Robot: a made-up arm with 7 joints. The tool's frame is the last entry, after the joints.
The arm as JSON. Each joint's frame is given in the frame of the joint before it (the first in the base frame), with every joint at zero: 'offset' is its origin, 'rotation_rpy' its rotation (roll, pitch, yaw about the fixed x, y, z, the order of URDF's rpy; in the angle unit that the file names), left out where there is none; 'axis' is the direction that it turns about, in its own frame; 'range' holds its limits. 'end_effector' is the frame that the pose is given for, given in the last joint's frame.
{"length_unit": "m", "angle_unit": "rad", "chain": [
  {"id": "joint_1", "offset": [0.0, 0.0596, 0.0], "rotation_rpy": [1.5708, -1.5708, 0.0], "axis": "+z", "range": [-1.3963, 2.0]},
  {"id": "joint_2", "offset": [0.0, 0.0, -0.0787], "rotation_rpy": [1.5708, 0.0, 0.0], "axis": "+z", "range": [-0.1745, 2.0]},
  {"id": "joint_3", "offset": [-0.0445, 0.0, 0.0], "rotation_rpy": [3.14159, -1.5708, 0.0], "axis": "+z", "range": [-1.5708, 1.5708]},
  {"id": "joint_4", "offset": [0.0, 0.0, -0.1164], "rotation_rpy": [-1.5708, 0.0, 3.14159], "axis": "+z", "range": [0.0, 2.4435]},
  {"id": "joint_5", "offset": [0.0, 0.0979, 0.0], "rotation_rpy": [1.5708, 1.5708, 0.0], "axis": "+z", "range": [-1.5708, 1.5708]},
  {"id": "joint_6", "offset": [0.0, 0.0, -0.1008], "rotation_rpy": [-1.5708, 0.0, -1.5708], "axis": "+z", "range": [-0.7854, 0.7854]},
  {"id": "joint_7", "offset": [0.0, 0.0, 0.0], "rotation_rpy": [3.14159, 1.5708, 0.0], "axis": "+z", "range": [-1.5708, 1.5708]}
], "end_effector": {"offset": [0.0, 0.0, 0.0], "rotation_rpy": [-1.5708, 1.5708, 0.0]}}
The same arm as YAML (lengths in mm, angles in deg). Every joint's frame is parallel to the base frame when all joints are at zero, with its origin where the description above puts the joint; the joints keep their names.
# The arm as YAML. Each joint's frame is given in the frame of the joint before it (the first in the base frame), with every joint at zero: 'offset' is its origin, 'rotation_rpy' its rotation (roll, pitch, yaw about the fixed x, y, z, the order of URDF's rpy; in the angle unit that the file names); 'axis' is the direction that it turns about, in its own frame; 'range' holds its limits. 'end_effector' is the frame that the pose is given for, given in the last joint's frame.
length_unit: mm
angle_unit: deg
chain:
  - id: joint_1
    offset: [0.0, 59.6, 0.0]
    rotation_rpy: [0.0, 0.0, 0.0]
    axis: [0.0, -1.0, 0.0]
    range: [-80.0, 114.59]
  - id: joint_2
    offset: [0.0, 78.7, 0.0]
    rotation_rpy: [0.0, 0.0, 0.0]
    axis: [1.0, 0.0, 0.0]
    range: [-10.0, 114.59]
  - id: joint_3
    offset: [0.0, 0.0, -44.5]
    rotation_rpy: [0.0, 0.0, 0.0]
    axis: [0.0, 0.0, 1.0]
    range: [-90.0, 90.0]
  - id: joint_4
    offset: [0.0, 0.0, -116.4]
    rotation_rpy: [0.0, 0.0, 0.0]
    axis: [0.0, -1.0, 0.0]
    range: [0.0, 140.0]
  - id: joint_5
    offset: [0.0, 0.0, -97.9]
    rotation_rpy: [0.0, 0.0, 0.0]
    axis: [0.0, 0.0, 1.0]
    range: [-90.0, 90.0]
  - id: joint_6
    offset: [0.0, 0.0, -100.8]
    rotation_rpy: [0.0, 0.0, 0.0]
    axis: [0.0, 1.0, 0.0]
    range: [-45.0, 45.0]
  - id: joint_7
    offset: [0.0, 0.0, 0.0]
    rotation_rpy: [0.0, 0.0, 0.0]
    axis: [-1.0, 0.0, 0.0]
    range: [-90.0, 90.0]
end_effector:
  offset: [0.0, 0.0, 0.0]
  rotation_rpy: [0.0, 0.0, 0.0]

